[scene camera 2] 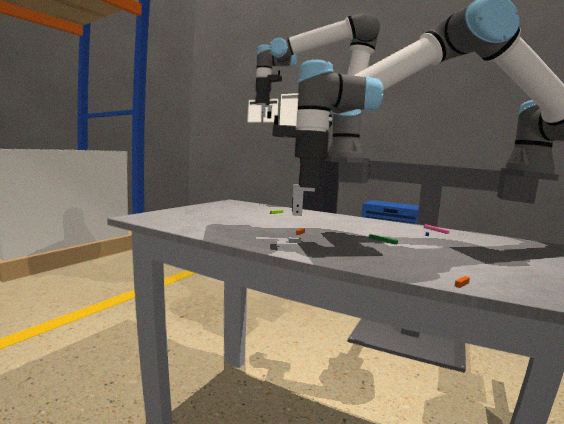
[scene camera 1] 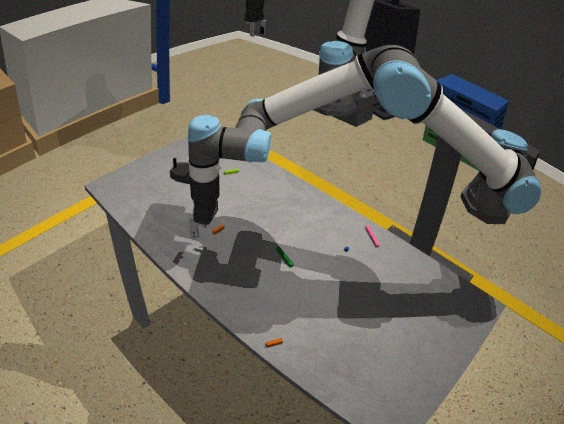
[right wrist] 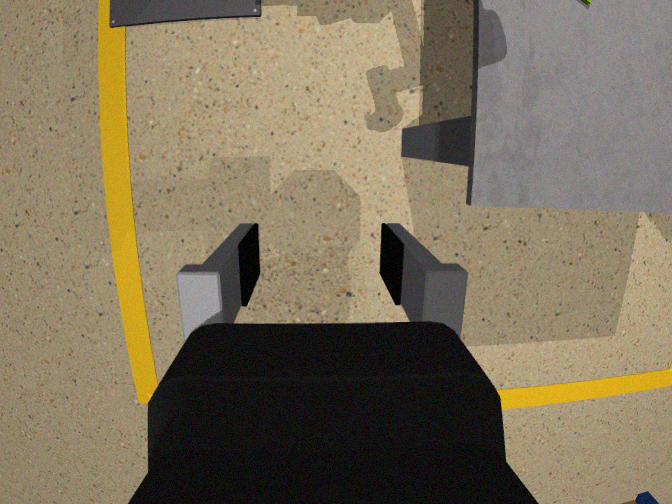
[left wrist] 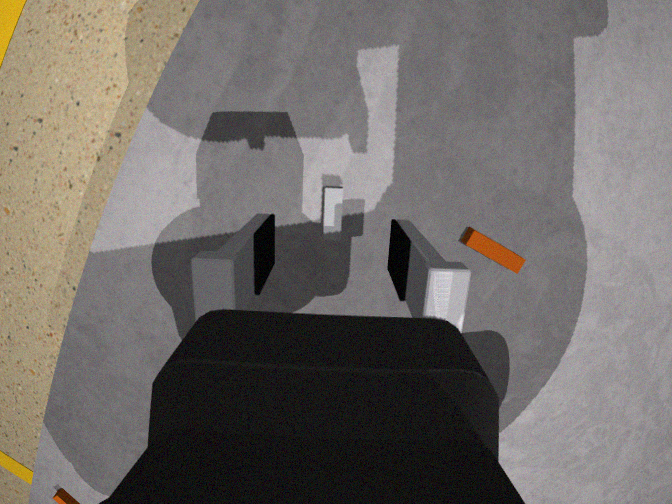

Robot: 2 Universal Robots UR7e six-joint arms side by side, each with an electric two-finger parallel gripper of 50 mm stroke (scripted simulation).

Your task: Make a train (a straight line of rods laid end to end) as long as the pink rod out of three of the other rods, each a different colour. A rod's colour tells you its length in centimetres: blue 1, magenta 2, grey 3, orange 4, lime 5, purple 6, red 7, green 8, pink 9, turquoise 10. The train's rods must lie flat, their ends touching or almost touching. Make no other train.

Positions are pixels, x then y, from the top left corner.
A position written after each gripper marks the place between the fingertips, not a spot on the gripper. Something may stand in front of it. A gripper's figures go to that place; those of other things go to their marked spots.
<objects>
The left gripper (left wrist: 332,242): 16 cm from the lens. An orange rod (left wrist: 472,238) is 24 cm from the lens.
</objects>
